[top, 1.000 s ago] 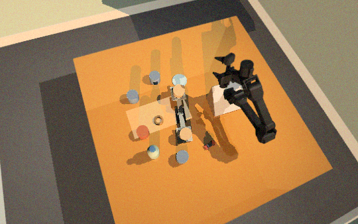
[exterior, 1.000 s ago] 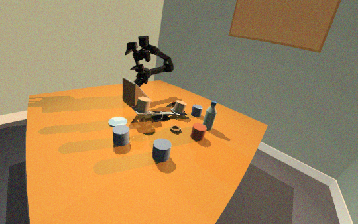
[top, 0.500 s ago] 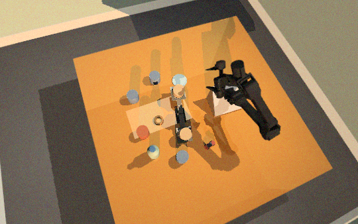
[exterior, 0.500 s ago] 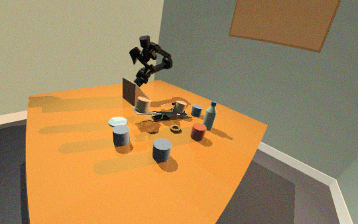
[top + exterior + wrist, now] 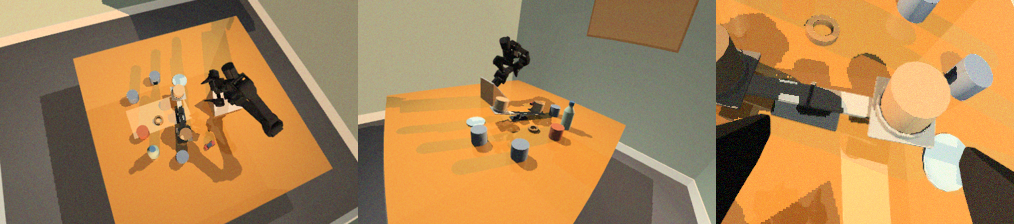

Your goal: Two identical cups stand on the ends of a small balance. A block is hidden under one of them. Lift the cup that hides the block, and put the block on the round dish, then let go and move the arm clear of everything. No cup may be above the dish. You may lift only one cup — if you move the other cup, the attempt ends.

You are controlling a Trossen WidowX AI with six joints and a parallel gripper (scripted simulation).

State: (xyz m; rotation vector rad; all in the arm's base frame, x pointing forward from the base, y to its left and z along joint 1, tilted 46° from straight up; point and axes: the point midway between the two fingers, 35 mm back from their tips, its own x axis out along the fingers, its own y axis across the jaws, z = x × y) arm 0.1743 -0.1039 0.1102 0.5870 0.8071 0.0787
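Now: the tan cup 14 cm ahead of my gripper tip, 17 cm to the left of it and 18 cm below it. Round my gripper tip: greenish block: 13 cm ahead, 14 cm to the left, 20 cm below; balance beam: 11 cm ahead, 1 cm to the left, 20 cm below; balance: 11 cm ahead, 1 cm to the left, 22 cm below.
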